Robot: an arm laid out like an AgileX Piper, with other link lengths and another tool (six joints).
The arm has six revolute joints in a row. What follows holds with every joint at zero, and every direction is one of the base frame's.
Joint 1 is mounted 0.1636 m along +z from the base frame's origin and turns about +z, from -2.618 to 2.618 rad.
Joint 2 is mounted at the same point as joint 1 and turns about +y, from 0 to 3.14 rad.
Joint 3 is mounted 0.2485 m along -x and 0.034 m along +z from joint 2 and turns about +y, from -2.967 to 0 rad.
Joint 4 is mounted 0.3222 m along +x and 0.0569 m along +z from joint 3 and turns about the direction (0.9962, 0, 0.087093), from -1.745 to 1.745 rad.
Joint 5 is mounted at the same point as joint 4 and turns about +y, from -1.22 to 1.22 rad.
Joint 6 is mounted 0.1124 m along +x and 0.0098 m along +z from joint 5 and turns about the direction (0.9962, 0, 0.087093), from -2.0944 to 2.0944 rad.
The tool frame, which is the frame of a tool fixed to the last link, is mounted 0.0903 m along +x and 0.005 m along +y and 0.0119 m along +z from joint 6; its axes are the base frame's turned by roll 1.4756, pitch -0.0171 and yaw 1.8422 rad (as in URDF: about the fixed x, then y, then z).
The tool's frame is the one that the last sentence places.
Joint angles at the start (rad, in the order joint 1, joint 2, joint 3, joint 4, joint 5, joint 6): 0.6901 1.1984 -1.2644 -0.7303 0.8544 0.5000
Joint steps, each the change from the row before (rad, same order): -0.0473 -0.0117 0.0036 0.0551 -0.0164 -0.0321; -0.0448 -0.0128 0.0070 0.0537 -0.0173 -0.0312; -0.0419 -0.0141 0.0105 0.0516 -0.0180 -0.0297; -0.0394 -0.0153 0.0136 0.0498 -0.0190 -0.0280; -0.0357 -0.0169 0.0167 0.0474 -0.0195 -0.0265; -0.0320 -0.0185 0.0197 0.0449 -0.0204 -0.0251; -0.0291 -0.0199 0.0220 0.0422 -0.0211 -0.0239; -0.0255 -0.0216 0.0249 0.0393 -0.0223 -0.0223; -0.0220 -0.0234 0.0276 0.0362 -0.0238 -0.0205; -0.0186 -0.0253 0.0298 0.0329 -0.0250 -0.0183; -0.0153 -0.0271 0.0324 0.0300 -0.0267 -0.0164; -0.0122 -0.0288 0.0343 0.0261 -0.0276 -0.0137; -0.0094 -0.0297 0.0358 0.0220 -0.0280 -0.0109
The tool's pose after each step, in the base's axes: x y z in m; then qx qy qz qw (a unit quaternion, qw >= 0). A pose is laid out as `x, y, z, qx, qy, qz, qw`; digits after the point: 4 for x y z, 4 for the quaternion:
0.3847, 0.1754, 0.3945, 0.4410, 0.7484, 0.3957, 0.2980
0.3876, 0.1645, 0.3941, 0.4512, 0.7425, 0.4011, 0.2902
0.3896, 0.1545, 0.3933, 0.4600, 0.7366, 0.4072, 0.2830
0.3908, 0.1452, 0.3923, 0.4676, 0.7304, 0.4140, 0.2764
0.3912, 0.1371, 0.3910, 0.4739, 0.7245, 0.4213, 0.2703
0.3907, 0.1300, 0.3896, 0.4786, 0.7187, 0.4292, 0.2649
0.3897, 0.1237, 0.3882, 0.4821, 0.7130, 0.4375, 0.2604
0.3880, 0.1184, 0.3867, 0.4842, 0.7075, 0.4461, 0.2566
0.3857, 0.1140, 0.3851, 0.4850, 0.7022, 0.4553, 0.2537
0.3828, 0.1105, 0.3836, 0.4846, 0.6969, 0.4649, 0.2517
0.3794, 0.1078, 0.3819, 0.4830, 0.6917, 0.4750, 0.2505
0.3756, 0.1057, 0.3803, 0.4805, 0.6864, 0.4853, 0.2500
0.3714, 0.1040, 0.3784, 0.4774, 0.6813, 0.4953, 0.2503

